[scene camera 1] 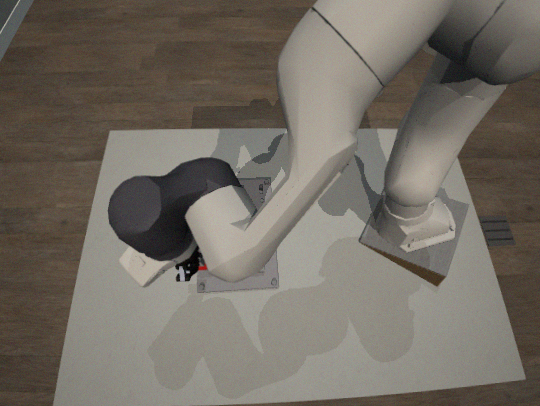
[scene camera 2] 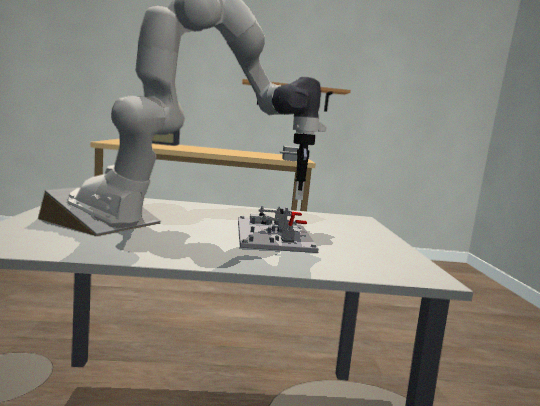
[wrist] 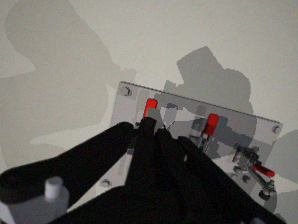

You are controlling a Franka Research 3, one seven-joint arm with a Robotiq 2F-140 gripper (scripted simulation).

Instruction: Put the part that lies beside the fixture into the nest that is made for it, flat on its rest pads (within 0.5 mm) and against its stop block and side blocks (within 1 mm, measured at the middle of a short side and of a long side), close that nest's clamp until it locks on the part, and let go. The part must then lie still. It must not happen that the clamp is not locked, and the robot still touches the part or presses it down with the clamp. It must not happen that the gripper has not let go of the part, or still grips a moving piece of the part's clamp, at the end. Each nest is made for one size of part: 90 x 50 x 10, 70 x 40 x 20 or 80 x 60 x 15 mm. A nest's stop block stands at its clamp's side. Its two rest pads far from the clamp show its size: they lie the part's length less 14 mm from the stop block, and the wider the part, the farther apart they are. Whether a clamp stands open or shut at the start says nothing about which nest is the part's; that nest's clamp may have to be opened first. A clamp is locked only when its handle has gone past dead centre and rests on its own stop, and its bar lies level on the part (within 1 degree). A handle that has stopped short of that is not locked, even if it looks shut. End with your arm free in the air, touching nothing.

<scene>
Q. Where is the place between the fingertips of my gripper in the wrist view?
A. At 150,117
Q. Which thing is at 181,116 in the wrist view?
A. A fixture plate.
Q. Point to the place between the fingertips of my gripper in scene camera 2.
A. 298,199
</scene>
